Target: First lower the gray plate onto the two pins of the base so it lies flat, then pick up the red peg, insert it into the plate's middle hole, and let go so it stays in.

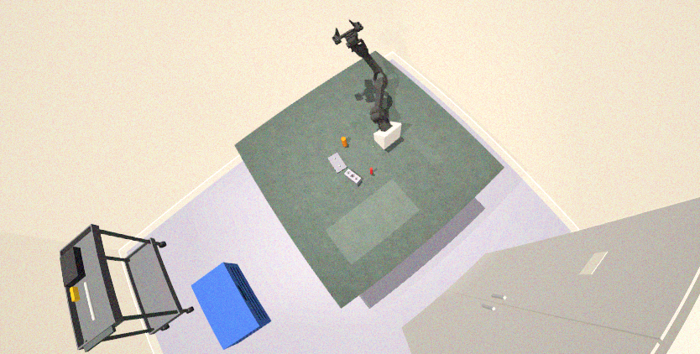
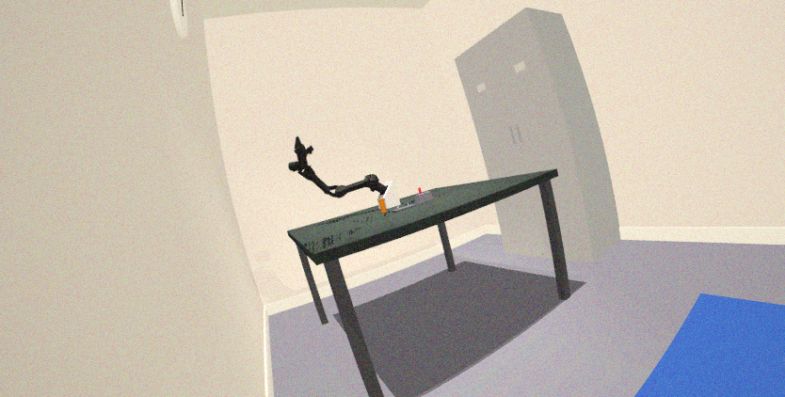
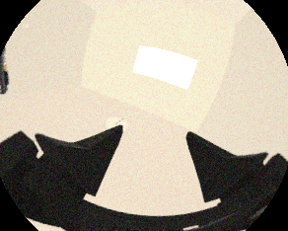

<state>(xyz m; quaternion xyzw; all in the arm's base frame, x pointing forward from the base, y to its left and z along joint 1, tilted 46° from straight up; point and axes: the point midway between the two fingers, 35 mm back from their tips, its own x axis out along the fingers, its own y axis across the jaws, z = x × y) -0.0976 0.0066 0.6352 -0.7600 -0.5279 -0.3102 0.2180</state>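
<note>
The gray plate is 430 mm ahead of my gripper tip, 530 mm to the left of it and 550 mm below it. Round my gripper tip: orange cylinder (330 mm ahead, 320 mm to the left, 550 mm below); red peg (330 mm ahead, 580 mm to the left, 550 mm below).
</note>
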